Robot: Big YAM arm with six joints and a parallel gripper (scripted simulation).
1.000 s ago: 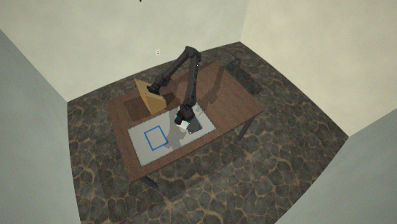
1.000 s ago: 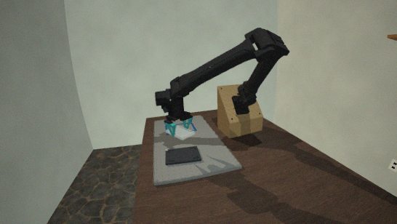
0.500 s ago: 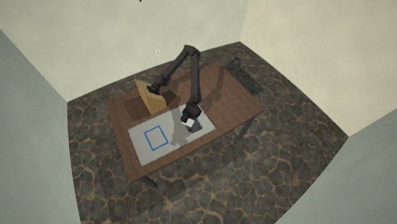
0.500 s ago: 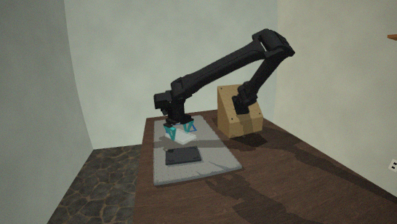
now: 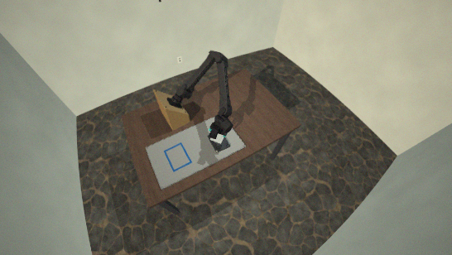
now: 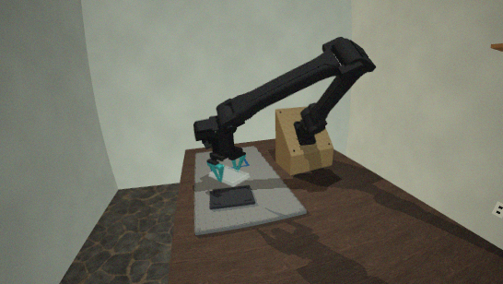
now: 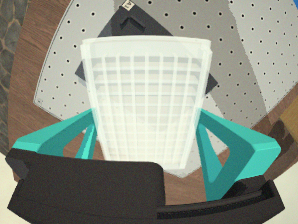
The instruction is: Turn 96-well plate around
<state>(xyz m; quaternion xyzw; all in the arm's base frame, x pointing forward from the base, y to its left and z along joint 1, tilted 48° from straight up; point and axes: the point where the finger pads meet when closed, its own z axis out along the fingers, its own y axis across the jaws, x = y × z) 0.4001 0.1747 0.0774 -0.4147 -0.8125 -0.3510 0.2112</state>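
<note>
Now: the white 96-well plate right at my hand. Round my hand: A1 mark (7 cm ahead, 6 cm to the right, 9 cm below); then dark plate nest N1 (10 cm below).
</note>
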